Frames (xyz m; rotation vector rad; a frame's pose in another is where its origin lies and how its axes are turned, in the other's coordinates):
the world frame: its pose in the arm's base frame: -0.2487 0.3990 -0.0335 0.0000 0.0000 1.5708
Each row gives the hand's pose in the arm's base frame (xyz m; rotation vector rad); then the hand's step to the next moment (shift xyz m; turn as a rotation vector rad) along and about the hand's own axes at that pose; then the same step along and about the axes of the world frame.
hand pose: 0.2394 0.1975 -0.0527 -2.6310 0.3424 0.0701
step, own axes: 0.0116 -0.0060 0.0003 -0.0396 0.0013 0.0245
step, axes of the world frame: 0.0026 -0.0127 0.0012 0.0195 0.0384 -0.0179
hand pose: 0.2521 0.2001 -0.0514 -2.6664 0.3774 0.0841
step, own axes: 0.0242 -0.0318 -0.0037 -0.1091 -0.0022 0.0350
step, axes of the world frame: 0.0198 -0.0321 0.0138 0.0445 0.1042 -0.0175
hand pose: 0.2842 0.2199 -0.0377 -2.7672 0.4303 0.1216
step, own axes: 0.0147 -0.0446 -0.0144 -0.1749 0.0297 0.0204
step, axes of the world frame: 0.0310 -0.0282 0.0256 0.0293 0.1761 -0.0050
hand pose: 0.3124 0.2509 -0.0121 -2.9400 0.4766 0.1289
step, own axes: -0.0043 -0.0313 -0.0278 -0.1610 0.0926 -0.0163
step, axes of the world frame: 0.0259 -0.0076 0.0323 -0.0402 0.1809 0.0205
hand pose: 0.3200 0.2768 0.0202 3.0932 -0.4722 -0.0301
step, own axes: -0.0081 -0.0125 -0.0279 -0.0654 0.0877 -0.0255
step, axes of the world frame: 0.0146 0.0034 0.0278 -0.0639 0.0880 0.0279
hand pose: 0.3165 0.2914 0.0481 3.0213 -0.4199 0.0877
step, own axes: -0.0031 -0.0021 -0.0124 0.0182 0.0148 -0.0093
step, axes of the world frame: 0.0040 0.0030 0.0119 -0.0182 -0.0130 0.0117
